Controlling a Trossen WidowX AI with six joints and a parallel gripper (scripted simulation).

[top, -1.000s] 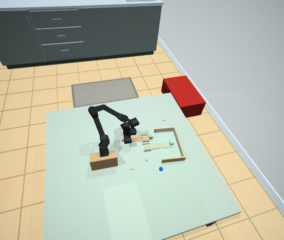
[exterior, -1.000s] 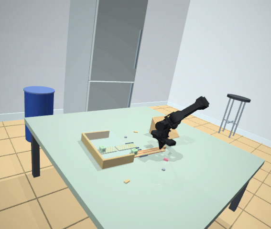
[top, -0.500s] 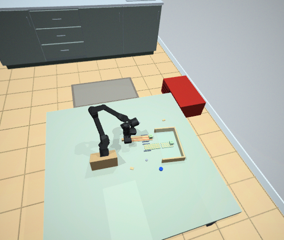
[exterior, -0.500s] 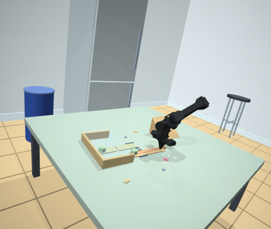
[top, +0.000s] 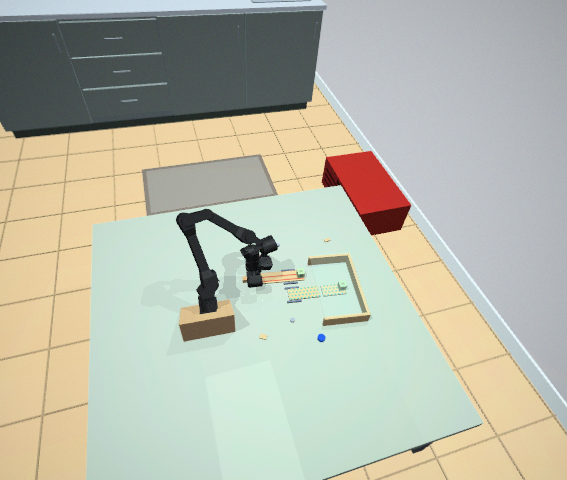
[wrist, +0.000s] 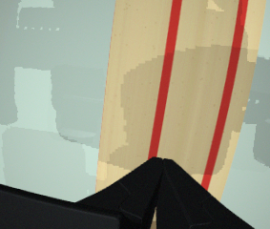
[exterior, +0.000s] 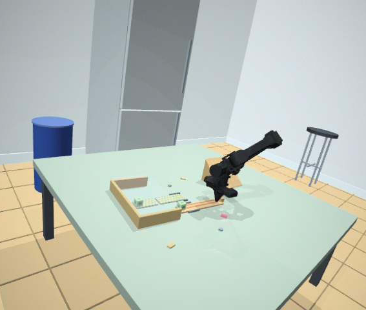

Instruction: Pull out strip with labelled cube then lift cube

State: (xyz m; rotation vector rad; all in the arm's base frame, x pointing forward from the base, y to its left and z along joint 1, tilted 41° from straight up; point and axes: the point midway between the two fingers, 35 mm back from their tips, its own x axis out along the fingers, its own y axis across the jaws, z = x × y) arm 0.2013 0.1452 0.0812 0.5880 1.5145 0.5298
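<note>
Now: gripper tip 4 cm past the tan block. The rest, counted from my gripper tip: blue disc 33 cm to the right, 22 cm ahead; then pink piece 11 cm to the left, 6 cm ahead.
</note>
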